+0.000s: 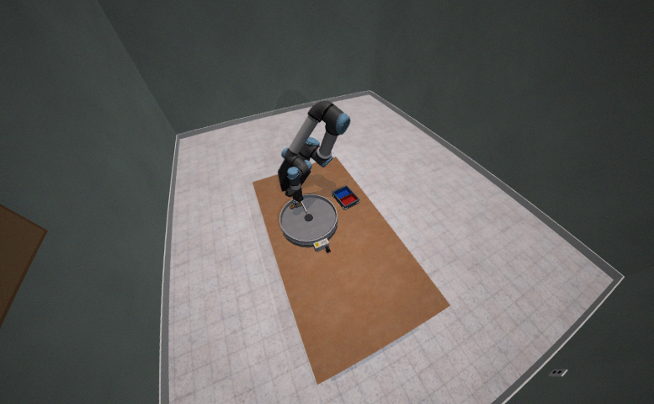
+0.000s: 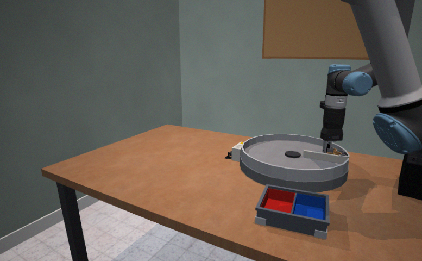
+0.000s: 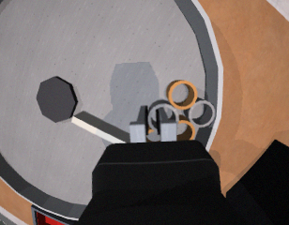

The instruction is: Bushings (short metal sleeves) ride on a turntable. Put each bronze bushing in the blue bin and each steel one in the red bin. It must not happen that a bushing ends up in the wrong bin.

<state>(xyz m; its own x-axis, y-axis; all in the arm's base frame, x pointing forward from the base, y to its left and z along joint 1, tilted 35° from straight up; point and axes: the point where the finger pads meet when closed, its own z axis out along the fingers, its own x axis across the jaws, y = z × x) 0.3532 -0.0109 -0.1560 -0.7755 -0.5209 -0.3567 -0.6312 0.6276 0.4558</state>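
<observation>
The bin is 400 mm to the left of my hand, 70 mm below it and 20 mm behind it. Also, from my hand: grey turntable: 120 mm ahead, 60 mm to the left, 40 mm below.
</observation>
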